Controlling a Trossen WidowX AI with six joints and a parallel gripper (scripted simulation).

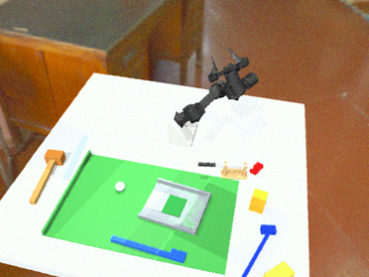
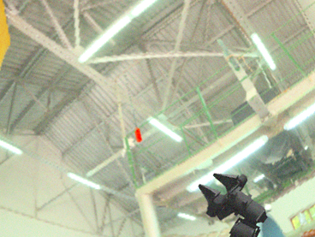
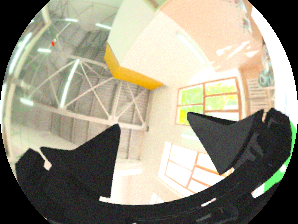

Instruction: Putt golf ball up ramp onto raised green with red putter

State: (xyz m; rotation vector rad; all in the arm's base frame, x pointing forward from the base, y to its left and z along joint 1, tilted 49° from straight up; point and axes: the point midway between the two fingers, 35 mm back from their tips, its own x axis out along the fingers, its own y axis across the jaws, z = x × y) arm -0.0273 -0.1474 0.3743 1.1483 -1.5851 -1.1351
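The wooden stand is 240 mm ahead of my gripper tip, 140 mm to the left of it and 460 mm below it. Round my gripper tip: white golf ball (440 mm ahead, 340 mm to the right, 470 mm below); then green mat (500 mm ahead, 200 mm to the right, 490 mm below); then blue mallet (630 mm ahead, 270 mm to the left, 480 mm below).
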